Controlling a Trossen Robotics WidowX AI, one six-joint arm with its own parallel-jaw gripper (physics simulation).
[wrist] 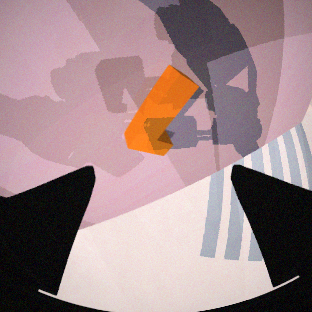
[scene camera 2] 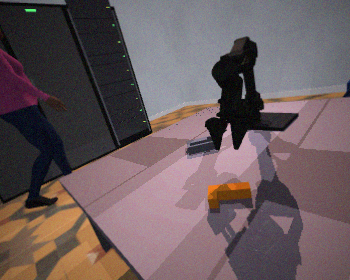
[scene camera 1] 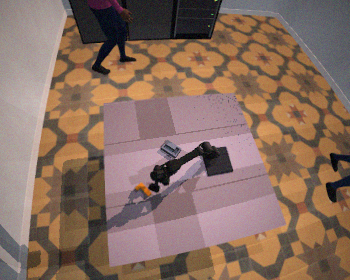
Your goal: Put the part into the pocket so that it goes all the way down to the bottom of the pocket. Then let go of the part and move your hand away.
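Where they show: gripper, fingertip midpoint: (wrist: 164,172) (scene camera 2: 226,150) (scene camera 1: 150,182); arm's base at its link origin: (scene camera 1: 211,154).
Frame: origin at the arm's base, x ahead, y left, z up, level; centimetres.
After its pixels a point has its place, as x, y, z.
Note:
An orange L-shaped part (scene camera 1: 144,189) {59.2, 8.4, 0.6} (scene camera 2: 230,192) {60.0, 9.2, -0.1} (wrist: 159,105) {57.2, 9.0, 0.6} lies flat on the table (scene camera 1: 125,245) {82.4, 39.2, -2.3} (scene camera 2: 145,200) {68.7, -16.3, -2.4} (wrist: 30,30) {42.4, 4.4, -2.4}. A grey block (scene camera 1: 164,149) {34.8, -16.6, 0.9} (scene camera 2: 200,149) {33.7, -14.5, -1.0} with the pocket in its top stands apart from the part, nearer the arm's base; one end is partly hidden behind a finger in scene camera 2. My gripper (scene camera 1: 154,187) {54.4, 7.4, 9.7} (scene camera 2: 227,148) {54.4, 7.4, 9.7} (wrist: 164,172) {54.4, 7.4, 9.7} is open and empty, above the table. The part shows ahead of the fingertips in the wrist view, not between them, its short leg toward the gripper. The block does not show in the wrist view.
The arm's black base plate (scene camera 1: 221,164) {-4.4, 10.0, -0.6} (scene camera 2: 280,121) {1.2, 12.3, -0.8} is on the table behind the gripper. Dark cabinets (scene camera 1: 150,22) (scene camera 2: 50,75) and a person in a pink top (scene camera 1: 112,37) (scene camera 2: 22,95) stand beyond the table. Another person's legs (scene camera 1: 342,184) show at the right of scene camera 1.

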